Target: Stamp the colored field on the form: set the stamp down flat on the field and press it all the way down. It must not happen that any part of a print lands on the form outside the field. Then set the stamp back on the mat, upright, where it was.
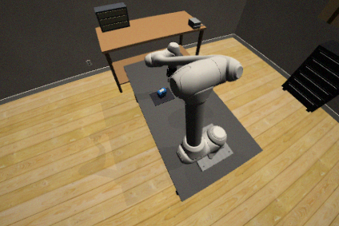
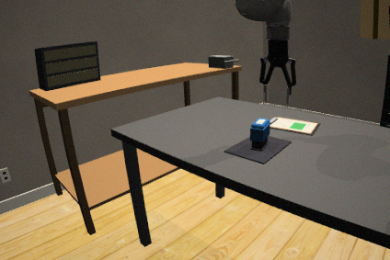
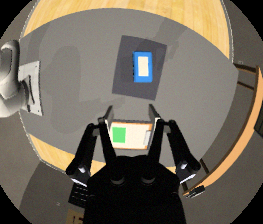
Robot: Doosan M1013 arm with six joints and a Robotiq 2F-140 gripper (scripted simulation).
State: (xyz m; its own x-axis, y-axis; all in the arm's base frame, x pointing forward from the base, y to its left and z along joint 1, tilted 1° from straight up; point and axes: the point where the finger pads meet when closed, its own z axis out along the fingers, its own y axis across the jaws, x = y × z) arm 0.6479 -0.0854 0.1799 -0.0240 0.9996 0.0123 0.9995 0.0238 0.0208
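The blue stamp lies 13 cm below my hand, 10 cm to the left of it and 3 cm ahead of it. Round my hand: dark mat 18 cm below, 10 cm to the left, 3 cm ahead; form 21 cm to the right, 18 cm below, 1 cm behind.
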